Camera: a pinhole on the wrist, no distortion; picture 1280 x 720 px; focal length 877.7 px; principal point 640.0 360.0 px. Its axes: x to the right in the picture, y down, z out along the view. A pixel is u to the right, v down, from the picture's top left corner.
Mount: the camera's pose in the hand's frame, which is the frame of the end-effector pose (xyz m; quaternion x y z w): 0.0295 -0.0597 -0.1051 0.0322 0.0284 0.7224 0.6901
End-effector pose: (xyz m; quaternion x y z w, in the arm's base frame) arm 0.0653 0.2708 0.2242 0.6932 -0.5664 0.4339 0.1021
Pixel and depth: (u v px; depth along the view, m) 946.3 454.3 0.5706
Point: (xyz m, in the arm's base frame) 0.1761 -0.0780 -0.1002
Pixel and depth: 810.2 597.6 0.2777
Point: 0.1614 0.1780 0.1031
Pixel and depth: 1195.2 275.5 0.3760
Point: 0.0382 -0.0197 0.0626
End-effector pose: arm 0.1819 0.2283 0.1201 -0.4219 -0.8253 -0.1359 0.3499
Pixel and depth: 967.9 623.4 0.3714
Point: 0.1341 0.3818 -0.1216
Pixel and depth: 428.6 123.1 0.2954
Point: -0.0585 0.3276 0.0937
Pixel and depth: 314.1 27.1 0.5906
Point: -0.3713 0.4926 0.0238
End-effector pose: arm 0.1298 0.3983 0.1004 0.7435 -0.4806 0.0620 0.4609
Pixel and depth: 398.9 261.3 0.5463
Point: 0.2155 0.0046 -0.1986
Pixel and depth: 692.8 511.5 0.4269
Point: 0.0407 0.1649 -0.1138
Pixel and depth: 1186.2 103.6 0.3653
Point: -0.0073 0.0886 0.1486
